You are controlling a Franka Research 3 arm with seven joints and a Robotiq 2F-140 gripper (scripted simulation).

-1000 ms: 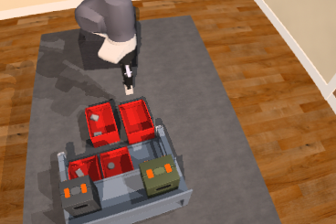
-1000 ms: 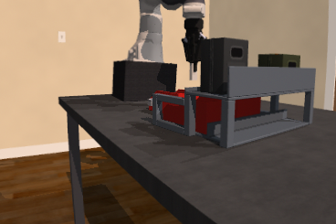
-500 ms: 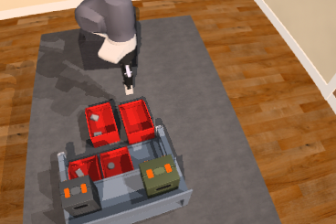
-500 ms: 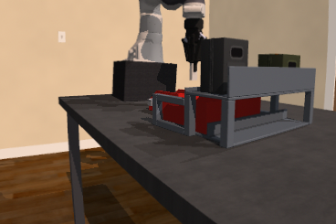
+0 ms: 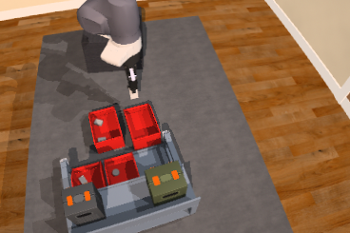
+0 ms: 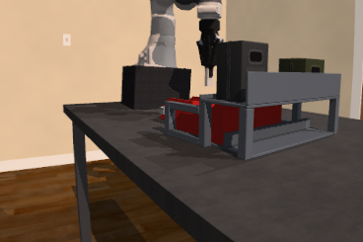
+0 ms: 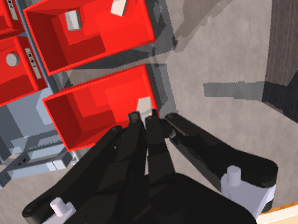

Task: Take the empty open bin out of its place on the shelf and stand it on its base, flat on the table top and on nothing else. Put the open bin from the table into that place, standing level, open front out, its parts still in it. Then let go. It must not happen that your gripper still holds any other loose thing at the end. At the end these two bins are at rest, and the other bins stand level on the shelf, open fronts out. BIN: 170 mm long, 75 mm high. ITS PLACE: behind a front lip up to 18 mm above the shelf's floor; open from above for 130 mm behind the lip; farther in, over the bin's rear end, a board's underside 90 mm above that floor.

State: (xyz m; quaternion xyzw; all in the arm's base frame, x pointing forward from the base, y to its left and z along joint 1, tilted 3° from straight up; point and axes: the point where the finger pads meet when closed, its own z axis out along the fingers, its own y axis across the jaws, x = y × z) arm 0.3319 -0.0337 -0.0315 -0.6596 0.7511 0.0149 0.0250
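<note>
Now: hand 16 cm short of the shelf lip, 13 cm to the left of it and 13 cm above it. From my hand the other things lie so: grey box (34 cm ahead, 26 cm to the right, 2 cm above); then olive box (37 cm ahead, 3 cm to the right, 1 cm above).
</note>
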